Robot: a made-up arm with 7 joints.
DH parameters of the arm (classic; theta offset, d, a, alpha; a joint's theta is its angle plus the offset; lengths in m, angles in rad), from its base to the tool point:
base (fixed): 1.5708 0.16 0 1.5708
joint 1: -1.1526 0 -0.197 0
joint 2: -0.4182 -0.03 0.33 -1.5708
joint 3: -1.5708 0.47 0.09 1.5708
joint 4: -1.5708 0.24 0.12 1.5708
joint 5: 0 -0.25 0.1 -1.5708
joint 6: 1.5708 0 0.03 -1.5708
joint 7: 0 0.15 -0.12 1.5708
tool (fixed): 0 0.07 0 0
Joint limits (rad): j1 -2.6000..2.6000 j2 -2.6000..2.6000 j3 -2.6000..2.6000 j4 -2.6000..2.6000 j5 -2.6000..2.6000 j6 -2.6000..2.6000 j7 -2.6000..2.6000
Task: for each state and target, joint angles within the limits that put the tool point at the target. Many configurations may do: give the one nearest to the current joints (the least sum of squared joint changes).
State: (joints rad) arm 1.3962 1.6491 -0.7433 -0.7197 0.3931 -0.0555 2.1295
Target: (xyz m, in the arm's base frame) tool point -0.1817 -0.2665 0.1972
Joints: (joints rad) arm 1.1220 1.5762 -1.0794 -1.1062 0.3480 -0.0654 2.1027
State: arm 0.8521 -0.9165 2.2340 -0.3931 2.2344 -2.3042 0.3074
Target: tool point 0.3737 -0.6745 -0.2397
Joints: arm 0.2937 -1.4165 1.5025 -0.6355 1.8990 -2.4821 0.2511
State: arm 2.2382 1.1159 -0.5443 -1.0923 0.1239 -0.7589 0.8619
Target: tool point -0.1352 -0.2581 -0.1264
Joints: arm 2.1681 1.1326 -0.8152 -0.9088 0.1633 -0.5856 0.7576
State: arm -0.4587 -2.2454 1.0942 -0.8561 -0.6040 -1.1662 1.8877
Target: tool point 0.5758 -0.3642 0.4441
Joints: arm -0.3530 -2.0140 0.5215 -0.0619 -0.2105 -0.9708 1.7379
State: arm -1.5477 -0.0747 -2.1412 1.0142 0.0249 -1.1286 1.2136
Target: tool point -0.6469 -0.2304 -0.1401
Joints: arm -1.7532 -0.4996 -2.1922 0.6099 -0.0625 -1.1208 1.1522
